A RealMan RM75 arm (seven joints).
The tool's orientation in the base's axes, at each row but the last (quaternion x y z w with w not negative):
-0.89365 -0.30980 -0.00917 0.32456
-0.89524 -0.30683 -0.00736 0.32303
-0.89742 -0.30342 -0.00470 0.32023
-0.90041 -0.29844 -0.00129 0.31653
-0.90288 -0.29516 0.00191 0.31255
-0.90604 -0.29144 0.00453 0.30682
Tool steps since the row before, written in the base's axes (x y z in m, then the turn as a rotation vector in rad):
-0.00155 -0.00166 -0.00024 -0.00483 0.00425 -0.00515
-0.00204 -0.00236 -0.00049 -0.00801 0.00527 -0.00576
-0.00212 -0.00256 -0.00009 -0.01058 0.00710 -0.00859
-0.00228 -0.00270 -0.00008 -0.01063 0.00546 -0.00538
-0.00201 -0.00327 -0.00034 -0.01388 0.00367 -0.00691
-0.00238 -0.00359 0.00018 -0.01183 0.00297 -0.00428
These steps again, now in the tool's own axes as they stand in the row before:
-0.00221 0.00026 -0.00050 -0.00269 -0.00228 0.00745
-0.00304 0.00057 -0.00061 -0.00485 -0.00431 0.00911
-0.00313 0.00045 -0.00101 -0.00653 -0.00522 0.01290
-0.00334 0.00050 -0.00105 -0.00684 -0.00605 0.00940
-0.00347 0.00118 -0.00119 -0.01075 -0.00579 0.01024
-0.00385 0.00095 -0.00169 -0.00897 -0.00573 0.00733

